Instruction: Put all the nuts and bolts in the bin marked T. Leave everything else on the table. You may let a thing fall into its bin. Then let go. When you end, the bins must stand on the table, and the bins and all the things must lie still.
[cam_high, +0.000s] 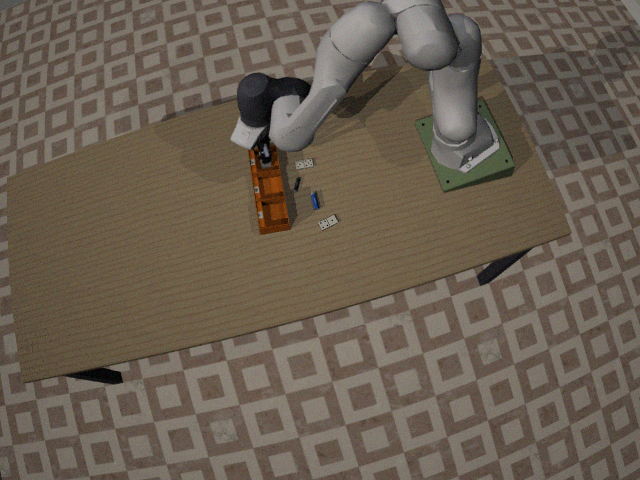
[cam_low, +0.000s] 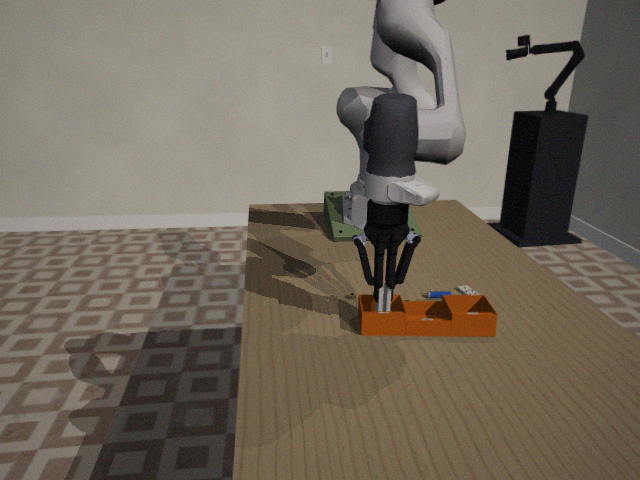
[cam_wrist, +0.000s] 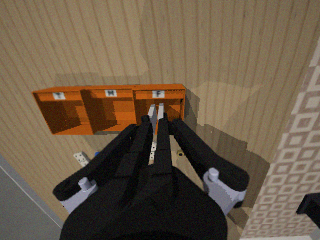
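Now: hand 8 cm to the right of the orange bin, 3 cm above it and 2 cm short of it. From my hand the other things lie so: brass nut (13 cm behind, 5 cm below, 3 cm to the right); then blue cylinder (16 cm to the left, 9 cm behind, 4 cm below); then dark rod-like piece (9 cm to the left, 6 cm behind, 5 cm below).
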